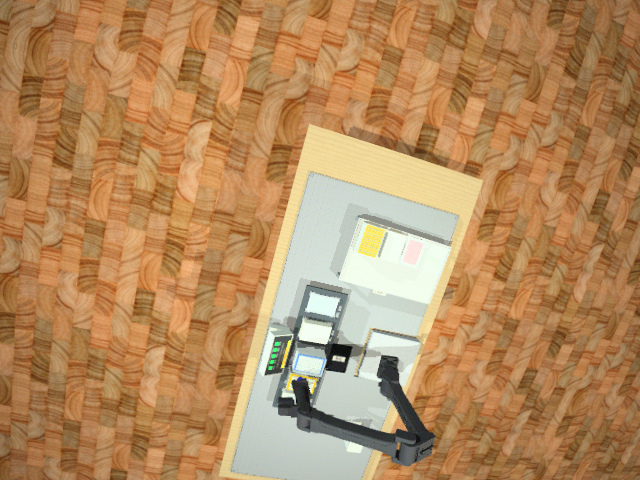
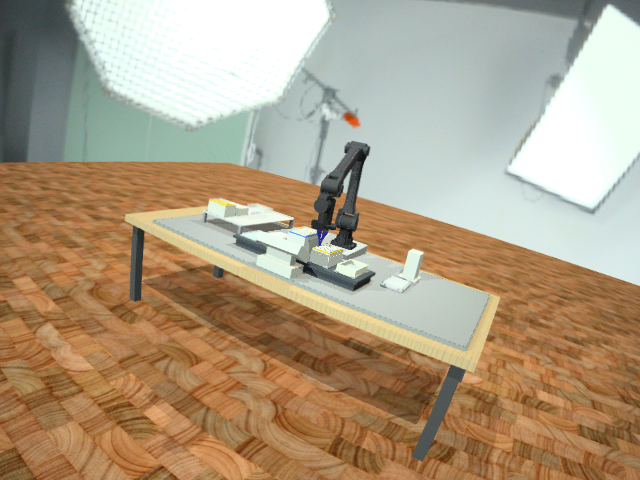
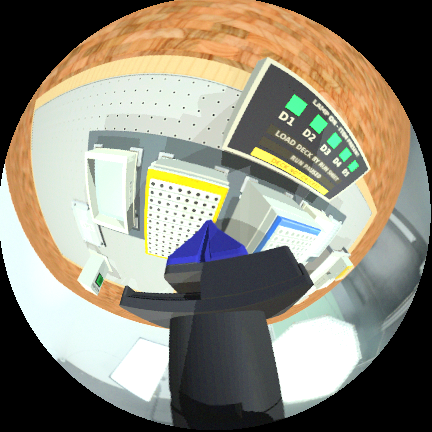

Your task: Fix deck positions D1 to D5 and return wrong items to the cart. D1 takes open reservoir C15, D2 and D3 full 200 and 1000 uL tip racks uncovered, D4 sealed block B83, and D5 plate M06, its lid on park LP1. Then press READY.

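Where they show: gripper, between the fingertips: [image 1: 299, 377] [image 2: 319, 246] [image 3: 209, 223]; arm's base, origin of its link: [image 1: 387, 366] [image 2: 343, 245].
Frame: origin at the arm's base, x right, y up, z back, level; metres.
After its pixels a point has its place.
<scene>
My gripper [image 1: 300, 380] @[x -0.046, y 0.082, z -0.432 m] [image 2: 321, 243] @[x -0.046, y 0.082, z -0.432 m] [image 3: 209, 223] @[x -0.046, y 0.082, z -0.432 m] is shut and empty, its blue tips over the near edge of the yellow-rimmed tip rack [image 1: 311, 385] @[x -0.081, y 0.084, z -0.373 m] [image 2: 327, 254] @[x -0.108, y 0.073, z -0.481 m] [image 3: 175, 205] @[x -0.084, y 0.083, z -0.449 m] at D2. An open white reservoir [image 2: 352, 268] @[x -0.203, y 0.029, z -0.415 m] [image 3: 111, 192] @[x -0.203, y 0.031, z -0.424 m] sits at the end of the deck rail [image 2: 357, 283] @[x -0.268, y 0.012, z -0.520 m], at D1. The blue-rimmed rack [image 1: 309, 364] @[x 0.048, y 0.122, z -0.409 m] [image 2: 302, 237] @[x 0.018, y 0.107, z -0.474 m] [image 3: 292, 241] @[x 0.033, y 0.122, z -0.452 m] is at D3. A white block [image 1: 315, 332] @[x 0.172, y 0.063, z -0.400 m] is at D4 and a pale plate [image 1: 323, 303] @[x 0.300, y 0.033, z -0.384 m] at D5. The display panel [image 1: 277, 355] @[x 0.056, y 0.092, z -0.550 m] [image 3: 295, 135] @[x 0.012, y 0.085, z -0.548 m] shows five green lamps and a yellow banner. Item labels are unreadable.
The white cart [image 1: 387, 279] @[x 0.451, y 0.031, z -0.120 m] [image 2: 268, 220] @[x 0.412, y 0.031, z -0.092 m] holds a yellow rack [image 1: 371, 241] @[x 0.619, y 0.102, z -0.253 m] [image 2: 221, 206] @[x 0.586, y 0.084, z -0.300 m] and a pink-topped item [image 1: 412, 251] @[x 0.597, y 0.048, z -0.043 m]. A small upright box [image 2: 413, 264] @[x -0.403, y 0.048, z -0.135 m] [image 3: 93, 274] @[x -0.370, y 0.054, z -0.132 m] with a green screen stands beside a flat pale piece [image 2: 396, 283] @[x -0.377, y -0.011, z -0.301 m] [image 3: 88, 223] @[x -0.349, y -0.011, z -0.298 m]. A black pad [image 1: 339, 358] @[x 0.008, y -0.021, z -0.242 m] lies beside the rail.
</scene>
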